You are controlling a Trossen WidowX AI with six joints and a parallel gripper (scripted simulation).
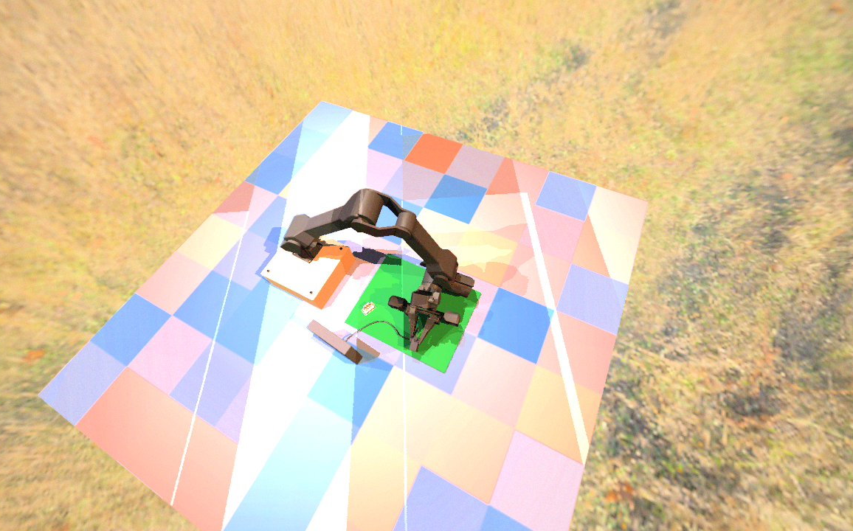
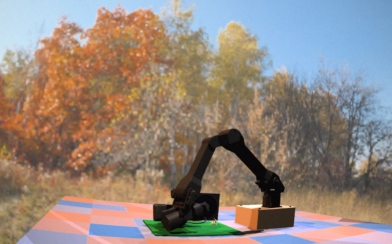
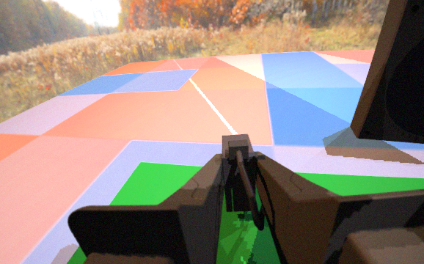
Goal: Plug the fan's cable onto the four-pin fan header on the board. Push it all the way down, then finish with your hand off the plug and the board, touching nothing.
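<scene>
Now: gripper tip 10 mm above the dark plug. Also, from my gripper tip: four-pin header: 170 mm behind, 30 mm to the left, 40 mm below; black fan: 170 mm behind, 90 mm to the right, 20 mm above; green board: 60 mm behind, 90 mm to the left, 50 mm below.
</scene>
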